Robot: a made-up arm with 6 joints. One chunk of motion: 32 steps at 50 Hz.
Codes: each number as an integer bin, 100 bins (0 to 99) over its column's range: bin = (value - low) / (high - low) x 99, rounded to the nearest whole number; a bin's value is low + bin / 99 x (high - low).
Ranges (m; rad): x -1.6..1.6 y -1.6..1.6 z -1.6..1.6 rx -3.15..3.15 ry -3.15..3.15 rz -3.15..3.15
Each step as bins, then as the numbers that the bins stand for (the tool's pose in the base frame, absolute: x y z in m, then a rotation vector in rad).
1 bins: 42 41 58 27 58 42
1 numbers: -0.2424 -0.2747 0.2747 -1.4318 0.5409 -0.4773
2 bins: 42 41 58 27 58 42
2 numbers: -0.2424 -0.2747 0.2747 -1.4318 0.5409 -0.4773
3 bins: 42 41 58 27 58 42
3 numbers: -0.2424 -0.2747 0.2747 -1.4318 0.5409 -0.4773
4 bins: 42 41 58 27 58 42
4 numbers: -0.2424 -0.2747 0.2747 -1.4318 0.5409 -0.4773
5 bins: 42 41 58 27 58 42
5 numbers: -0.2424 -0.2747 0.2747 -1.4318 0.5409 -0.4773
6 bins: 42 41 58 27 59 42
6 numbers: -0.2424 -0.2747 0.2747 -1.4318 0.6045 -0.4773
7 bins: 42 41 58 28 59 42
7 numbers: -0.2424 -0.2747 0.2747 -1.3682 0.6045 -0.4773
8 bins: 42 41 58 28 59 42
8 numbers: -0.2424 -0.2747 0.2747 -1.3682 0.6045 -0.4773
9 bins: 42 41 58 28 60 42
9 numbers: -0.2424 -0.2747 0.2747 -1.3682 0.6682 -0.4773
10 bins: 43 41 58 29 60 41
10 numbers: -0.2101 -0.2747 0.2747 -1.3045 0.6682 -0.5409
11 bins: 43 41 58 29 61 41
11 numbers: -0.2101 -0.2747 0.2747 -1.3045 0.7318 -0.5409
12 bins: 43 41 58 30 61 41
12 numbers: -0.2101 -0.2747 0.2747 -1.2409 0.7318 -0.5409
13 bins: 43 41 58 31 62 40
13 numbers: -0.2101 -0.2747 0.2747 -1.1773 0.7955 -0.6045
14 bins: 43 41 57 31 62 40
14 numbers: -0.2101 -0.2747 0.2424 -1.1773 0.7955 -0.6045
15 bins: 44 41 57 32 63 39
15 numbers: -0.1778 -0.2747 0.2424 -1.1136 0.8591 -0.6682
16 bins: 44 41 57 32 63 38
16 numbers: -0.1778 -0.2747 0.2424 -1.1136 0.8591 -0.7318
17 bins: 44 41 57 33 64 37
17 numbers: -0.1778 -0.2747 0.2424 -1.0500 0.9227 -0.7955
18 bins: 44 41 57 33 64 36
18 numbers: -0.1778 -0.2747 0.2424 -1.0500 0.9227 -0.8591
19 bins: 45 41 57 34 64 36
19 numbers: -0.1455 -0.2747 0.2424 -0.9864 0.9227 -0.8591
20 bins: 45 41 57 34 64 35
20 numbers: -0.1455 -0.2747 0.2424 -0.9864 0.9227 -0.9227
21 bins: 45 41 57 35 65 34
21 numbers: -0.1455 -0.2747 0.2424 -0.9227 0.9864 -0.9864
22 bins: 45 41 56 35 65 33
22 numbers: -0.1455 -0.2747 0.2101 -0.9227 0.9864 -1.0500
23 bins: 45 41 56 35 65 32
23 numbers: -0.1455 -0.2747 0.2101 -0.9227 0.9864 -1.1136
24 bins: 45 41 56 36 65 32
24 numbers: -0.1455 -0.2747 0.2101 -0.8591 0.9864 -1.1136
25 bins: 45 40 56 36 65 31
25 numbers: -0.1455 -0.3071 0.2101 -0.8591 0.9864 -1.1773
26 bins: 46 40 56 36 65 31
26 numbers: -0.1131 -0.3071 0.2101 -0.8591 0.9864 -1.1773
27 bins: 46 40 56 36 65 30
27 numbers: -0.1131 -0.3071 0.2101 -0.8591 0.9864 -1.2409
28 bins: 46 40 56 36 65 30
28 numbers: -0.1131 -0.3071 0.2101 -0.8591 0.9864 -1.2409
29 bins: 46 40 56 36 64 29
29 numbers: -0.1131 -0.3071 0.2101 -0.8591 0.9227 -1.3045
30 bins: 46 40 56 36 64 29
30 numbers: -0.1131 -0.3071 0.2101 -0.8591 0.9227 -1.3045
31 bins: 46 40 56 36 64 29
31 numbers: -0.1131 -0.3071 0.2101 -0.8591 0.9227 -1.3045
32 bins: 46 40 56 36 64 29
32 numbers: -0.1131 -0.3071 0.2101 -0.8591 0.9227 -1.3045
